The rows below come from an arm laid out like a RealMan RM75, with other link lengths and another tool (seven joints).
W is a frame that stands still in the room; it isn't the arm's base.
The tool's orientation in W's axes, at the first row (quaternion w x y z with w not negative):
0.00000, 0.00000, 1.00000, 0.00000
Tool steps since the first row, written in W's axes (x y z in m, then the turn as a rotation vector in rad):
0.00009, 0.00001, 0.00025, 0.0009, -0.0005, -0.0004
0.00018, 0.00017, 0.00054, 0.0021, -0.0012, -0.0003
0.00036, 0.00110, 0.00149, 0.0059, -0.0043, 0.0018
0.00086, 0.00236, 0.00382, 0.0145, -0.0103, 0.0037
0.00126, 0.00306, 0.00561, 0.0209, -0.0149, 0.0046
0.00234, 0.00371, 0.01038, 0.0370, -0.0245, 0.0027
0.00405, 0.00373, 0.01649, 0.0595, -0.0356, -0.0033
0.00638, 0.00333, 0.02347, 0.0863, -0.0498, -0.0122
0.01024, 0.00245, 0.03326, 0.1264, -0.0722, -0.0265
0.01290, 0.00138, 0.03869, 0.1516, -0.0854, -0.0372
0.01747, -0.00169, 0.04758, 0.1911, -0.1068, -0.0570
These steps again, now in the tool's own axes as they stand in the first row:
-0.00009, 0.00001, -0.00025, -0.0009, -0.0005, 0.0004
-0.00018, 0.00017, -0.00054, -0.0021, -0.0012, 0.0003
-0.00036, 0.00110, -0.00149, -0.0059, -0.0043, -0.0018
-0.00086, 0.00236, -0.00382, -0.0145, -0.0103, -0.0037
-0.00126, 0.00306, -0.00561, -0.0209, -0.0149, -0.0046
-0.00234, 0.00371, -0.01038, -0.0370, -0.0245, -0.0027
-0.00405, 0.00373, -0.01649, -0.0595, -0.0356, 0.0033
-0.00638, 0.00333, -0.02347, -0.0863, -0.0498, 0.0122
-0.01024, 0.00245, -0.03326, -0.1264, -0.0722, 0.0265
-0.01290, 0.00138, -0.03869, -0.1516, -0.0854, 0.0372
-0.01747, -0.00169, -0.04758, -0.1911, -0.1068, 0.0570

